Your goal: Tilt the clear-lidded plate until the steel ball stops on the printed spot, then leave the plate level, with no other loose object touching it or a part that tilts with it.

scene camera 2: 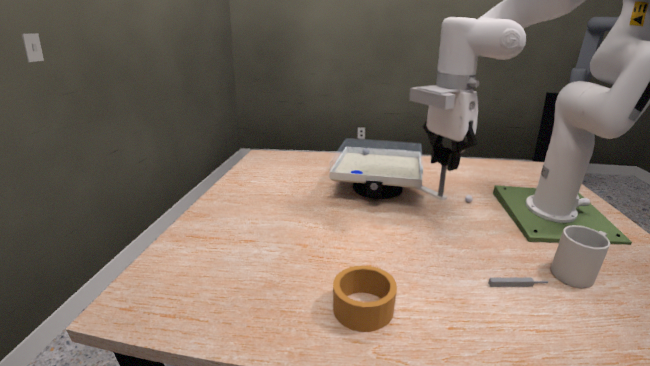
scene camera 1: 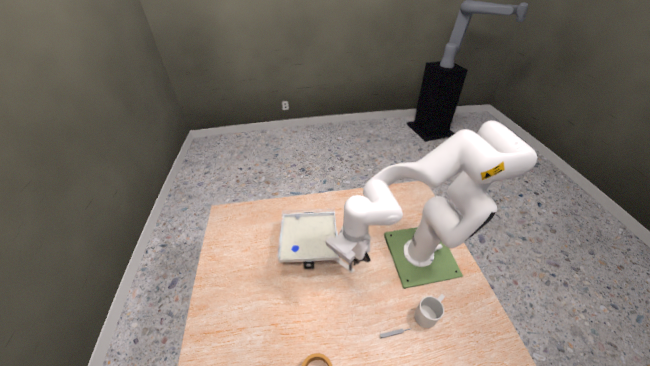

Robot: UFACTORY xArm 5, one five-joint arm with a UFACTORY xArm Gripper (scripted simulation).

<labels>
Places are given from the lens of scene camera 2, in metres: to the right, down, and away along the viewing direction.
grey mug (scene camera 2: 576,265): 0.44, 0.14, 0.52
</labels>
